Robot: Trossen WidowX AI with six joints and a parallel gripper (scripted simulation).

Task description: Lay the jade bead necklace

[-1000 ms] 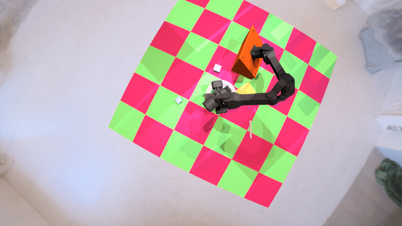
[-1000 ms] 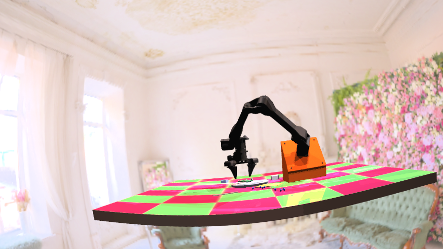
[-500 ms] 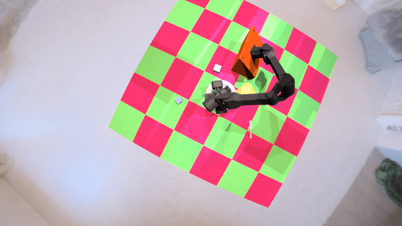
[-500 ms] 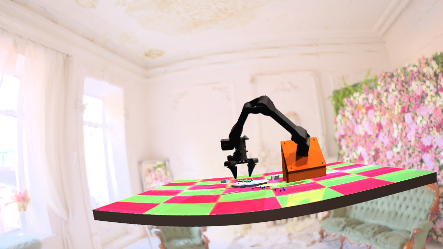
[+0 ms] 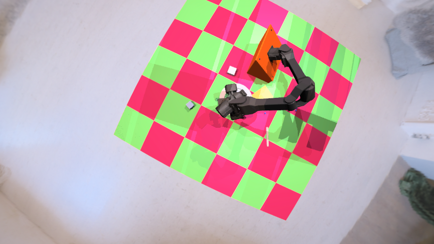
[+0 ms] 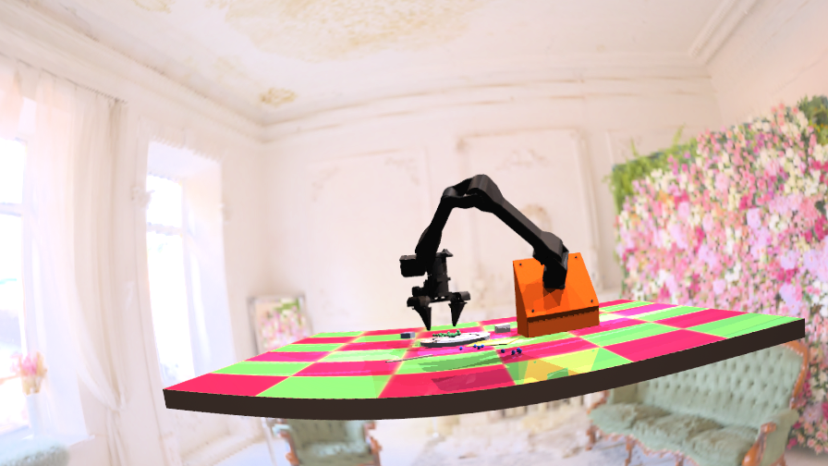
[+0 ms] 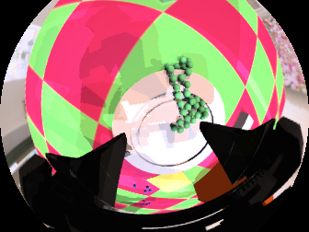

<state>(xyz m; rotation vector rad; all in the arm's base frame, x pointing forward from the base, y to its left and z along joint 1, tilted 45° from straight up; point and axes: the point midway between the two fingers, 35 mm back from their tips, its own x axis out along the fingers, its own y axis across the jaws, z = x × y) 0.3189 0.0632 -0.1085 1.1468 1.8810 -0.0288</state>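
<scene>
Right now the round bead board is 4 cm behind my gripper tip, 1 cm to the left of it and 3 cm below it. Also, from my gripper tip: pale blue cube 14 cm ahead, 20 cm to the right, 3 cm below; then white cube 17 cm behind, 11 cm to the right, 3 cm below; then yellow patch 15 cm behind, 13 cm to the left, 4 cm below.
</scene>
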